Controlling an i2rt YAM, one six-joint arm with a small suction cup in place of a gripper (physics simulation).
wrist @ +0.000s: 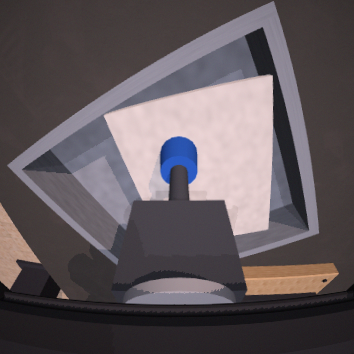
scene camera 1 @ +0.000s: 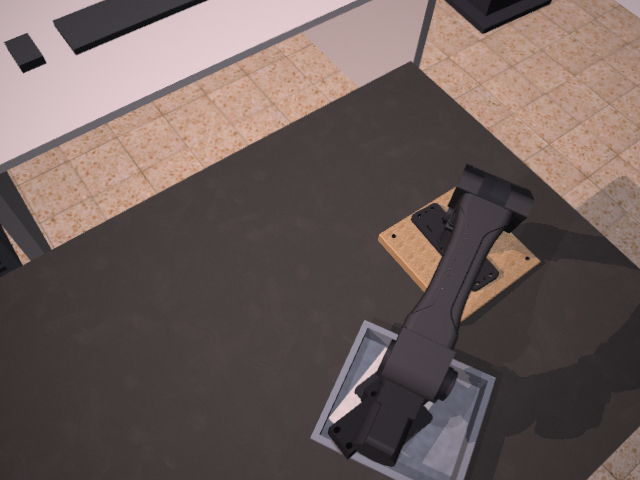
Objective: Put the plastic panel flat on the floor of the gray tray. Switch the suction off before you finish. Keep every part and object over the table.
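Places are measured from the arm's base along level axes (x ahead, y left, z up), in millimetres.
Pixels of known places: end effector, tool point: (wrist: pixel 178 147).
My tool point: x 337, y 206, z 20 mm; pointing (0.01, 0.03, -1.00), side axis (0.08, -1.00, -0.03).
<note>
For each thing: its top centre in the pictures, then the offset to it from my tool point. "spot": a spot on its surface instead. Level surfaces: height alone.
- white square plastic panel, middle of its top: (wrist: pixel 204 187) (scene camera 1: pixel 387 403) dx -30, dy -25, dz +13 mm
- gray tray, surface spot: (wrist: pixel 296 125) (scene camera 1: pixel 334 392) spot: dx +32, dy -87, dz +11 mm
- dark table, its level: dz -39 mm
The white square plastic panel (scene camera 1: pixel 345 405) (wrist: pixel 225 130) is on my blue suction cup (wrist: pixel 179 155), which touches its upper face. My gripper's suction is holding the panel. In the wrist view the panel lies within the outline of the gray tray (scene camera 1: pixel 341 379) (wrist: pixel 296 125), turned relative to its walls, with one corner close to the rim. The panel looks roughly level; its height above the tray floor is hard to tell. In scene camera 1 the arm hides the cup and most of the panel.
The wooden base board (scene camera 1: pixel 408 253) (wrist: pixel 285 280) carrying the arm stands beside the tray on the dark table (scene camera 1: pixel 206 310). The table's edge runs behind the base board, with the tiled floor beyond. A white desk (scene camera 1: pixel 155 56) stands across a gap at the upper left.
</note>
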